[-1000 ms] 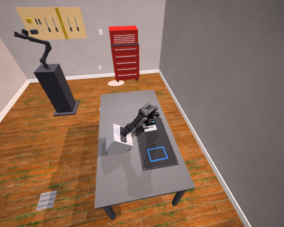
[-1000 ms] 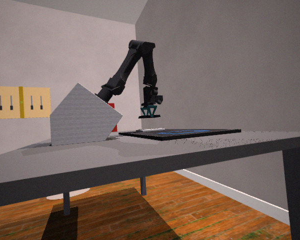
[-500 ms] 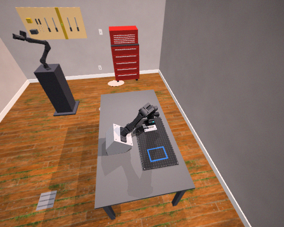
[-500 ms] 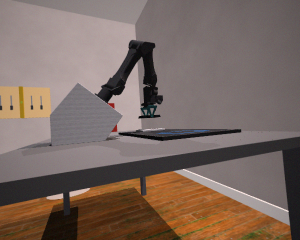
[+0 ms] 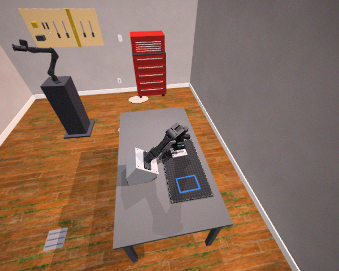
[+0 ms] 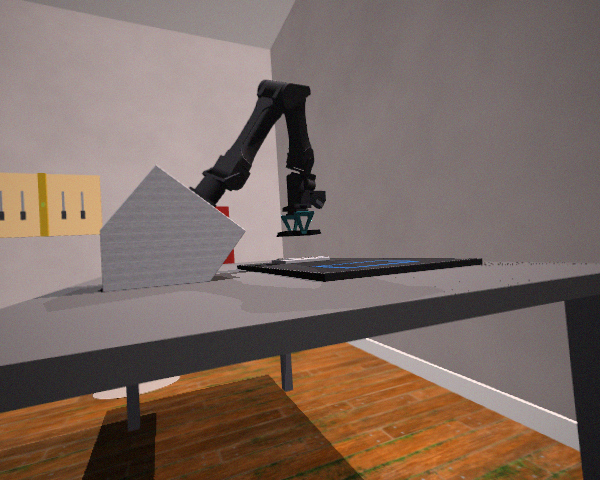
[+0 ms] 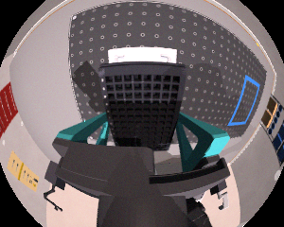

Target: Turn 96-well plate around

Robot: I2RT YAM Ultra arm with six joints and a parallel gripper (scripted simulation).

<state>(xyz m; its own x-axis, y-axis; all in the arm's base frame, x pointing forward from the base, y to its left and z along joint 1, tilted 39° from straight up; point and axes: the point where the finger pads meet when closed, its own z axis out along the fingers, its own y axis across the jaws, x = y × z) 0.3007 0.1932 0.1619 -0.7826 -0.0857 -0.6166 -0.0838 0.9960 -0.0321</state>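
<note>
The dark 96-well plate is right at my hand. From my hand the other things lie so: white plate nest N1: 9 cm below.
</note>
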